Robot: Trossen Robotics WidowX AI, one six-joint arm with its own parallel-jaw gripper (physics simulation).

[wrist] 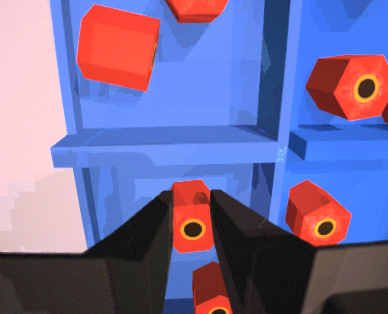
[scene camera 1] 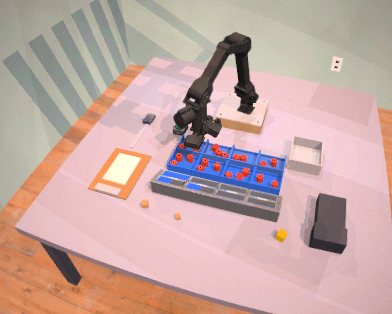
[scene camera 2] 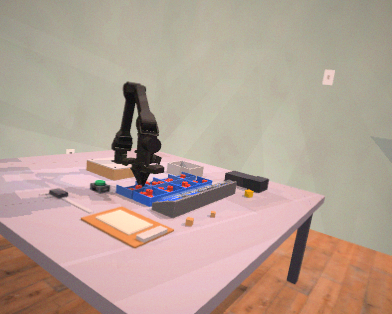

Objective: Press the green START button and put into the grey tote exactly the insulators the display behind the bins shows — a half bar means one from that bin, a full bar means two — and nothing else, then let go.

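Observation:
My gripper (scene camera 2: 143, 185) (wrist: 191, 199) is shut on a red hexagonal insulator (wrist: 192, 215) in the back-row bin at the green button's end; its tips are hidden in scene camera 1. Another insulator (wrist: 210, 286) lies in that bin, partly behind a finger. Red insulators stand or lie in the other blue bins (scene camera 1: 250, 187) (scene camera 2: 134, 196) (wrist: 170, 155). The grey display (scene camera 1: 215, 201) (scene camera 2: 200, 199) shows a full blue bar in its first panel, a half bar in its second, and no blue in the other two. The grey tote (scene camera 1: 305, 167) shows no insulator inside. The START button (scene camera 1: 178, 127) (scene camera 2: 100, 183) is green.
An orange clipboard-like board (scene camera 1: 96, 184) (scene camera 2: 131, 242), two small orange cubes (scene camera 1: 144, 204) (scene camera 1: 177, 216), a yellow cube (scene camera 1: 281, 235) (scene camera 2: 249, 193) and a black block (scene camera 1: 329, 222) (scene camera 2: 246, 181) lie around the display. A dark small object (scene camera 1: 149, 119) (scene camera 2: 58, 193) lies beyond the board.

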